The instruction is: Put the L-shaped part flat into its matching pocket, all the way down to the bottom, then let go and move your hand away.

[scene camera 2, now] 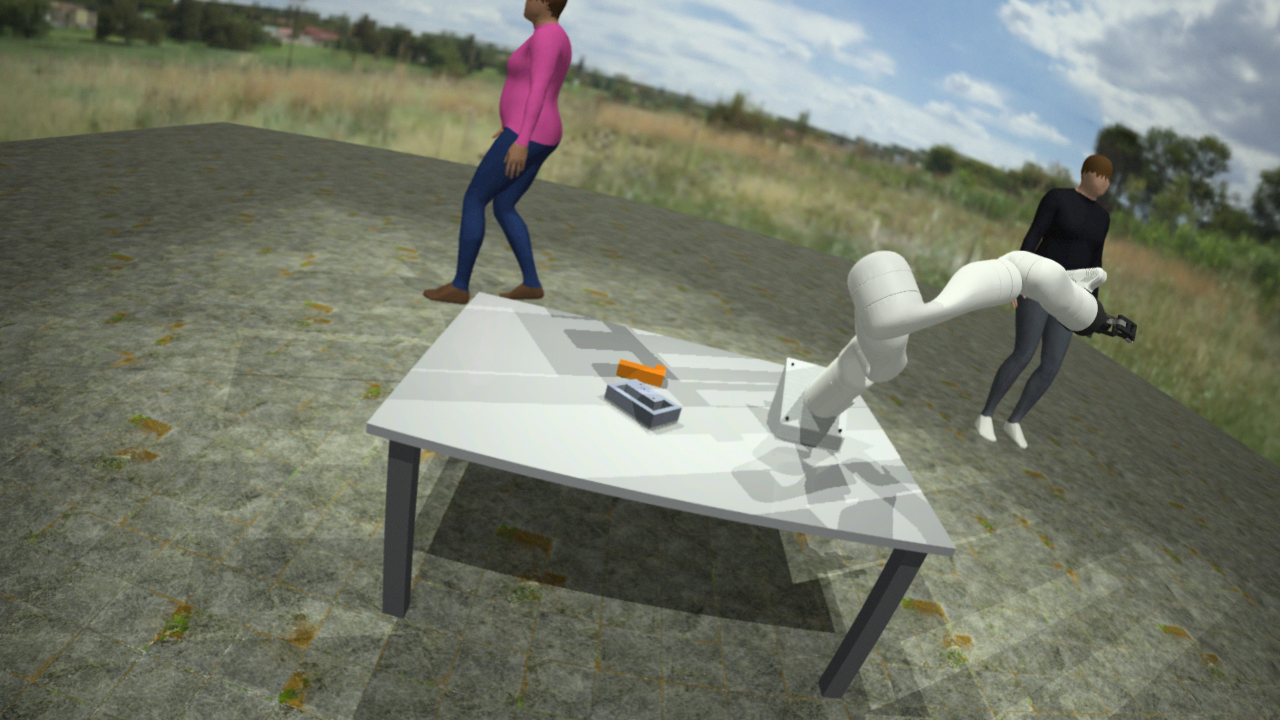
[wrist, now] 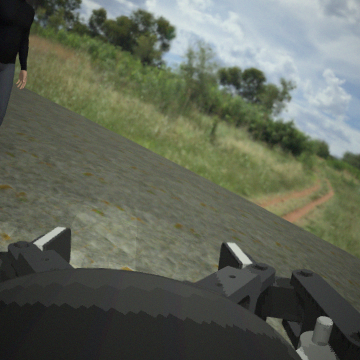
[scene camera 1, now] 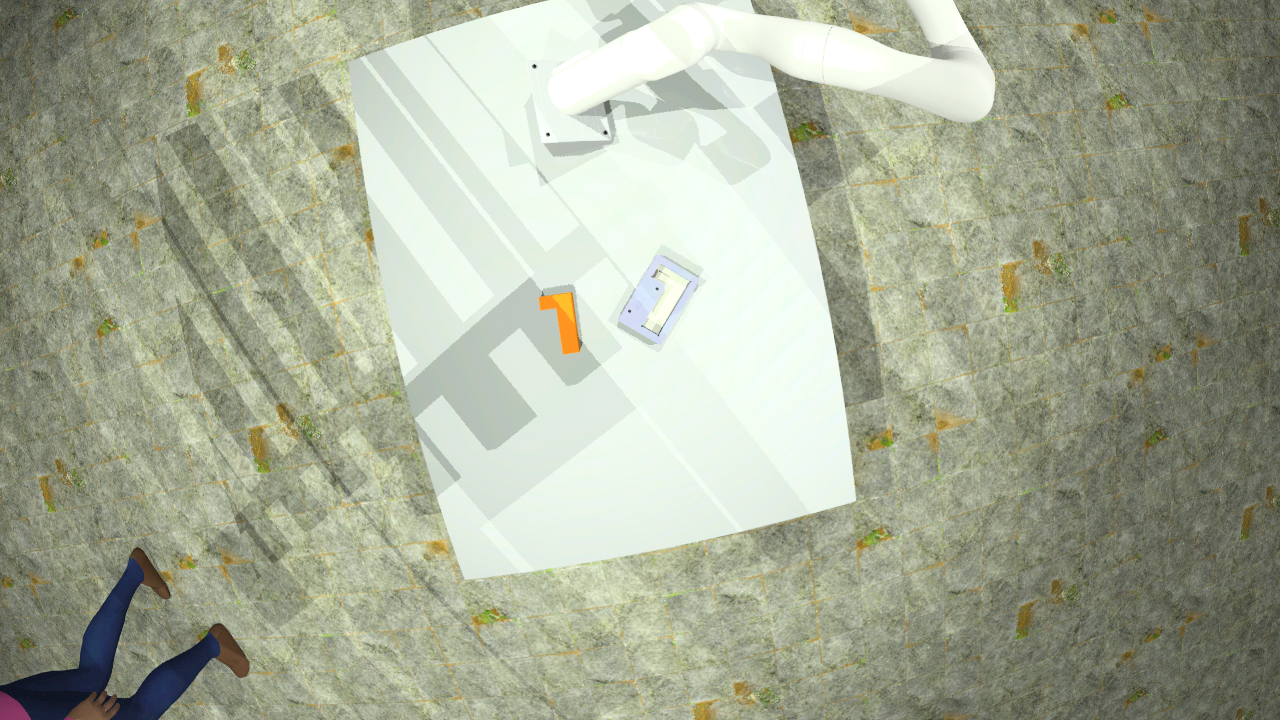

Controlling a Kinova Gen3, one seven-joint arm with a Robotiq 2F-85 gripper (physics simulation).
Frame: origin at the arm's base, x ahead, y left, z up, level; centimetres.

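Seen in the pictures: gripper, fingertip midpoint: (scene camera 2: 1111, 335) (wrist: 144, 252); arm's base at its link origin: (scene camera 2: 822, 399) (scene camera 1: 568, 92).
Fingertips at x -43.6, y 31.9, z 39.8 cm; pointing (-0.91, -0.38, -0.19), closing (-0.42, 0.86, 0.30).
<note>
Pixels of each thing's top centre, then the offset from my fingertips to it. Level surfaces: height alone.
- orange L-shaped part at its top centre: (scene camera 1: 558, 324) (scene camera 2: 642, 365) dy -39.5, dx +85.8, dz -46.2 cm
- pale blue-grey block with the L-shaped pocket, top centre: (scene camera 1: 659, 299) (scene camera 2: 644, 395) dy -20.8, dx +83.7, dz -45.5 cm
- white table at its surface level: dz -49.2 cm
The orange L-shaped part (scene camera 1: 565, 324) (scene camera 2: 640, 372) lies on the table, outside the pocket. The pale blue-grey block with the L-shaped pocket (scene camera 1: 639, 310) (scene camera 2: 641, 403) lies beside it, apart from it, turned at an angle; in scene camera 1 it is to the part's right. The pocket is empty and its pale floor shows. My gripper (scene camera 2: 1129, 329) (wrist: 144, 252) is open and empty, out past the table's edge, far from both things and pointing away from them. In scene camera 1 the gripper does not show. Neither the part nor the block shows in the wrist view.
The white table (scene camera 1: 680, 465) (scene camera 2: 501, 438) carries the arm's base plate (scene camera 1: 572, 136) (scene camera 2: 785, 416) at one end. A person in a pink top (scene camera 2: 537, 85) stands behind the table. A person in black (scene camera 2: 1069, 228) (wrist: 12, 35) stands near the gripper's side.
</note>
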